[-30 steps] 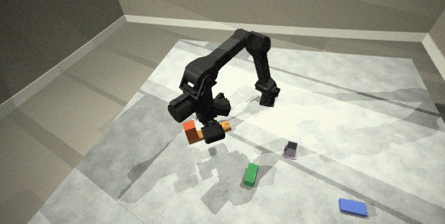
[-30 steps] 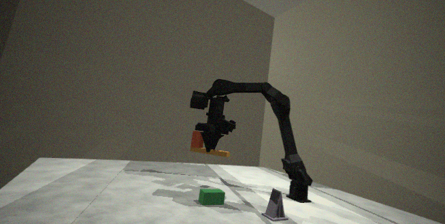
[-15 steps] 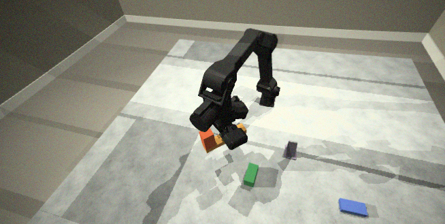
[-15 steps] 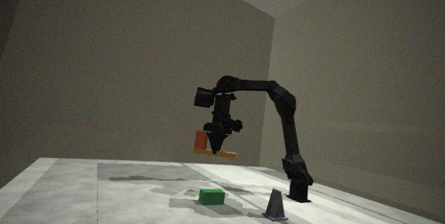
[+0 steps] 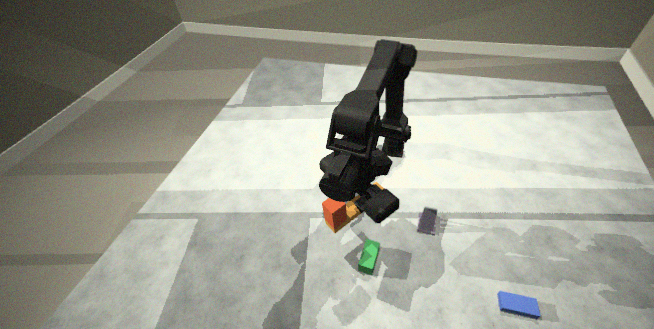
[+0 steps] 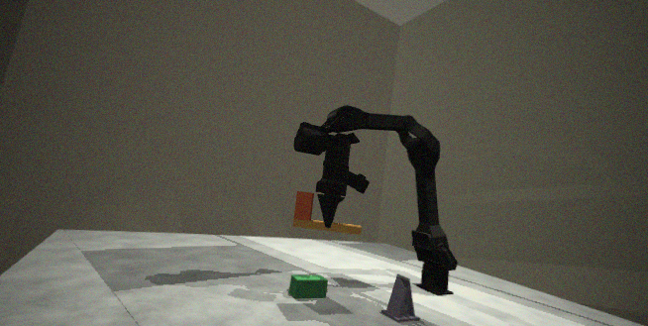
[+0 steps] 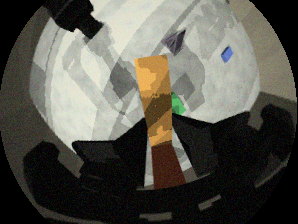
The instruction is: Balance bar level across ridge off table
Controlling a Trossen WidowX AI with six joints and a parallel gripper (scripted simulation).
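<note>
The green block is 110 mm below my gripper tip, 50 mm ahead of it and 40 mm to the left of it. Round my gripper tip: blue flat block 350 mm to the left, 120 mm below, 70 mm ahead.
</note>
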